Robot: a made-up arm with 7 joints. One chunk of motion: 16 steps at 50 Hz.
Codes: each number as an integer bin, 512 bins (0 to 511) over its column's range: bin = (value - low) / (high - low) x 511, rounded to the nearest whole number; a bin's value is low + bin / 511 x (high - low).
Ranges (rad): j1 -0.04..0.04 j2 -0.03..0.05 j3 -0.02..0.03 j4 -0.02..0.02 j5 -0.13..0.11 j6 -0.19..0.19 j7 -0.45..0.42
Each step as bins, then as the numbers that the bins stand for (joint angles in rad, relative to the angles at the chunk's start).
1 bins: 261 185 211 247 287 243 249
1 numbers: 0.0009 -0.0010 0.0006 -0.0007 0.0048 -0.0093 -0.0261
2 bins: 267 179 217 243 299 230 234
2 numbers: 0.0018 -0.0020 0.0012 -0.0010 0.0104 -0.0190 -0.0516
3 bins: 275 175 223 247 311 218 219
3 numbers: 0.0031 -0.0026 0.0018 -0.0007 0.0161 -0.0279 -0.0771
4 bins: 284 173 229 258 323 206 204
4 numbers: 0.0045 -0.0029 0.0024 0.0002 0.0217 -0.0368 -0.1027
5 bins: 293 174 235 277 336 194 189
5 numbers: 0.0059 -0.0028 0.0030 0.0017 0.0278 -0.0457 -0.1282
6 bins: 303 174 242 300 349 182 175
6 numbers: 0.0074 -0.0028 0.0037 0.0035 0.0339 -0.0547 -0.1521
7 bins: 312 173 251 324 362 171 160
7 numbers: 0.0088 -0.0029 0.0046 0.0054 0.0400 -0.0628 -0.1776
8 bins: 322 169 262 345 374 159 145
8 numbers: 0.0104 -0.0035 0.0056 0.0070 0.0457 -0.0718 -0.2031
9 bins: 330 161 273 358 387 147 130
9 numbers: 0.0117 -0.0048 0.0067 0.0080 0.0518 -0.0807 -0.2287
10 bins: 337 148 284 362 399 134 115
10 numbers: 0.0128 -0.0068 0.0078 0.0083 0.0574 -0.0904 -0.2542
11 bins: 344 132 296 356 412 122 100
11 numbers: 0.0139 -0.0093 0.0090 0.0079 0.0635 -0.0993 -0.2797
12 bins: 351 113 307 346 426 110 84
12 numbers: 0.0150 -0.0123 0.0100 0.0071 0.0701 -0.1082 -0.3070
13 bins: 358 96 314 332 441 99 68
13 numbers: 0.0160 -0.0150 0.0107 0.0060 0.0771 -0.1164 -0.3342
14 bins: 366 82 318 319 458 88 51
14 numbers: 0.0173 -0.0172 0.0111 0.0050 0.0851 -0.1246 -0.3632
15 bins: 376 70 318 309 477 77 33
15 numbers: 0.0189 -0.0190 0.0111 0.0042 0.0940 -0.1327 -0.3938
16 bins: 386 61 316 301 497 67 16
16 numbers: 0.0204 -0.0205 0.0109 0.0036 0.1034 -0.1402 -0.4228
